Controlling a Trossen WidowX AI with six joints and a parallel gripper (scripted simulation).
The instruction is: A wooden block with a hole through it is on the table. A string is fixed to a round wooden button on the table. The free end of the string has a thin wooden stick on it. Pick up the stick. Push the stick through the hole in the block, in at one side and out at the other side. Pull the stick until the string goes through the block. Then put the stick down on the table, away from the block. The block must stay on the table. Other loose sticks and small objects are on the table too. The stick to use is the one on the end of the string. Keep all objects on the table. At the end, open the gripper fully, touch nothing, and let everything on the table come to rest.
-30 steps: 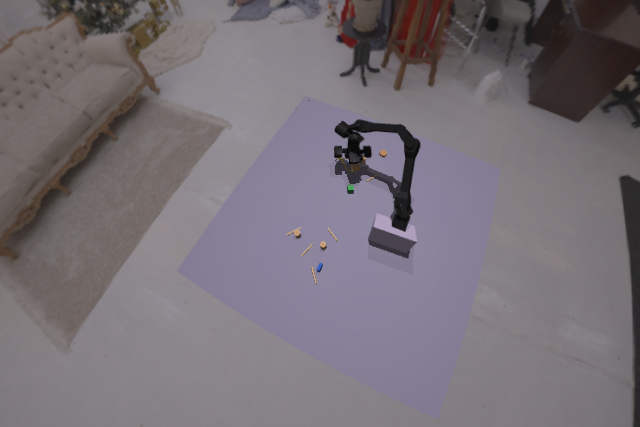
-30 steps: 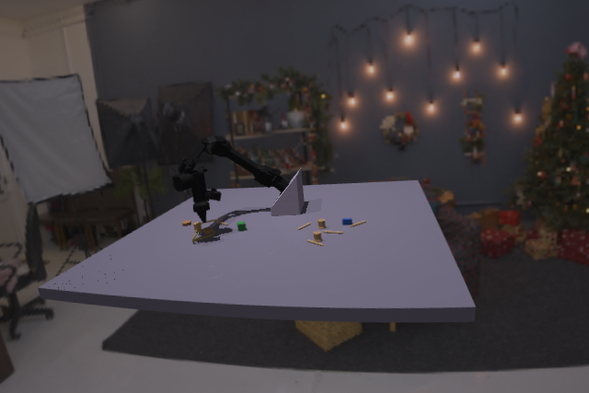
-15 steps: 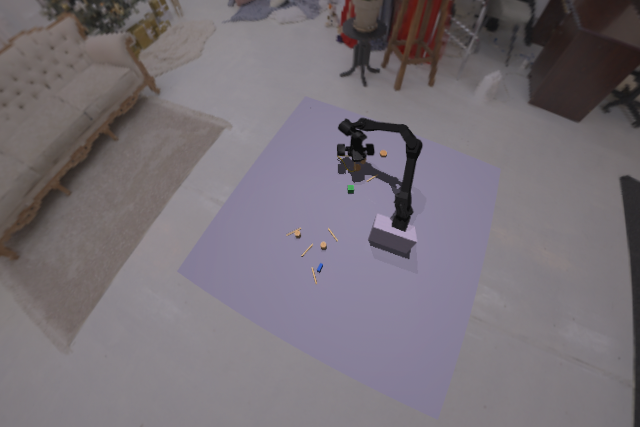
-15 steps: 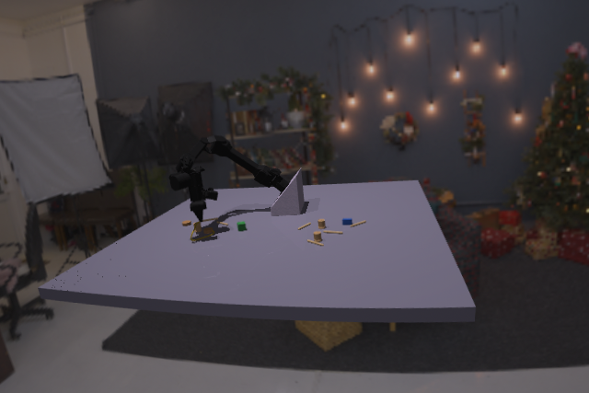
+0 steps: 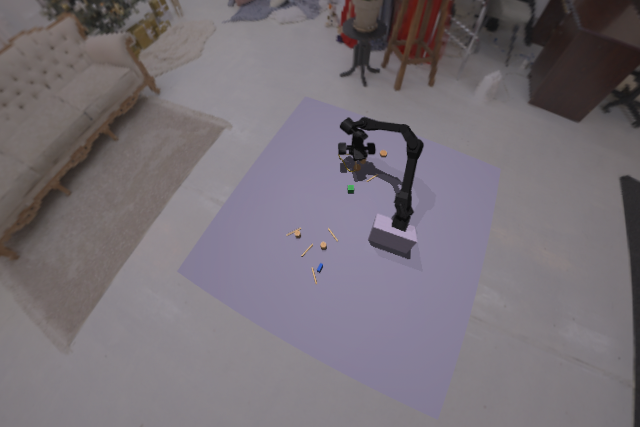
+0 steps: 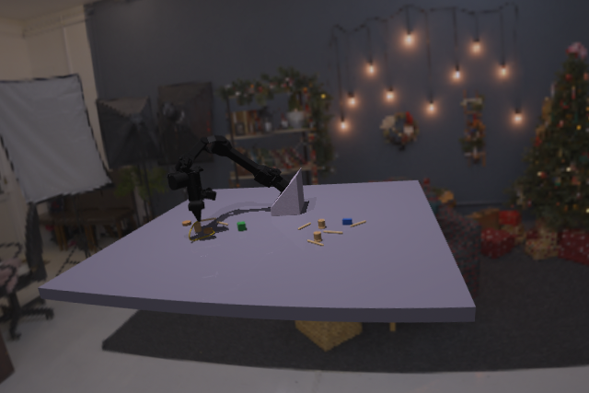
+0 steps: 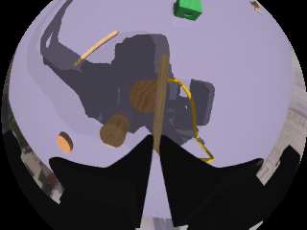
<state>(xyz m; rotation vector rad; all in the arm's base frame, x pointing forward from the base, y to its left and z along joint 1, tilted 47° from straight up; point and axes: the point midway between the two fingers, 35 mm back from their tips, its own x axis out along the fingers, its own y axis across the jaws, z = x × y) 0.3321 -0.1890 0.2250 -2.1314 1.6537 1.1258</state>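
The round wooden button lies 20 mm behind my gripper tip, 20 mm to the left of it and 50 mm below it. Round my gripper tip: round piece: 120 mm behind, 130 mm to the right, 50 mm below; green block: 40 mm behind, 160 mm to the left, 40 mm below; thin wooden stick: 10 mm behind, 10 mm to the left.
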